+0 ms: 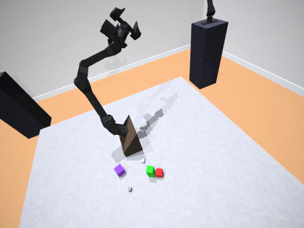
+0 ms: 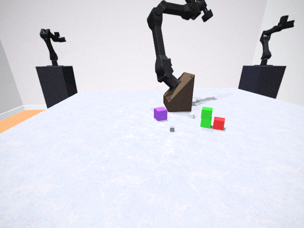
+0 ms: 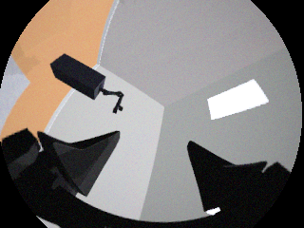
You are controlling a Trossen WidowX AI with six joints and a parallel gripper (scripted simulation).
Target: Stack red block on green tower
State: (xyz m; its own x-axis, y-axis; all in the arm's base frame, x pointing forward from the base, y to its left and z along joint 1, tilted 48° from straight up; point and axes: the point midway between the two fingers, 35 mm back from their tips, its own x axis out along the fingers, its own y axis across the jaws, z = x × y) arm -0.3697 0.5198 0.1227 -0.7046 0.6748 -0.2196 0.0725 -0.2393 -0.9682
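Right now my gripper tip is 690 mm short of the red block, 190 mm to the left of it and 570 mm above it. The rest, counted from my gripper tip: small grey cube 700 mm ahead, 360 mm to the right, 580 mm below; then purple cube 580 mm ahead, 380 mm to the right, 560 mm below; then small white cube 580 mm ahead, 250 mm to the right, 580 mm below.
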